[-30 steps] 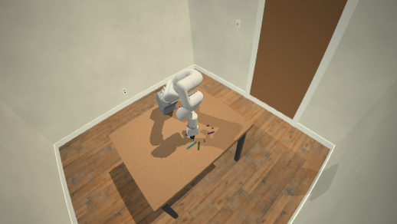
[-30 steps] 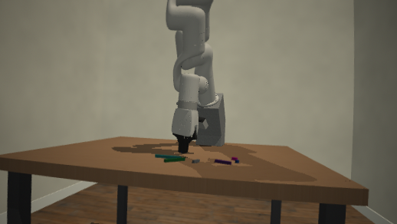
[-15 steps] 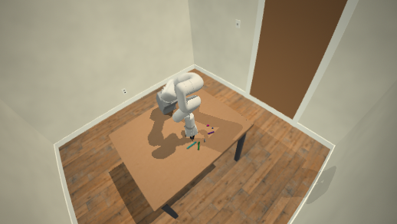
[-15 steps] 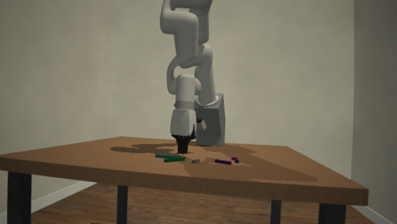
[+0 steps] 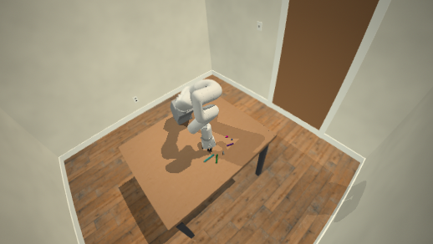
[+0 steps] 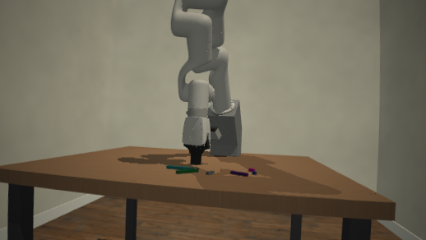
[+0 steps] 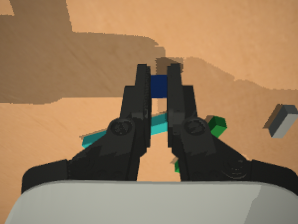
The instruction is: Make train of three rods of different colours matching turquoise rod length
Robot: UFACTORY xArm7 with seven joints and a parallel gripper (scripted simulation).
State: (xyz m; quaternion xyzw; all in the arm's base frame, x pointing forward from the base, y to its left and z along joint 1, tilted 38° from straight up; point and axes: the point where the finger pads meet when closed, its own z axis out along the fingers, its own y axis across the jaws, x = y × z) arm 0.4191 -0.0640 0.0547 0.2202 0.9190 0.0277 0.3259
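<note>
Right now the small grey rod is 9 cm ahead of my hand, 6 cm to the left of it and 3 cm below it. From my hand the other things lie so: green rod: 9 cm ahead, 1 cm to the right, 3 cm below; purple rod: 8 cm ahead, 16 cm to the left, 3 cm below; turquoise rod: 4 cm ahead, 5 cm to the right, 3 cm below.
</note>
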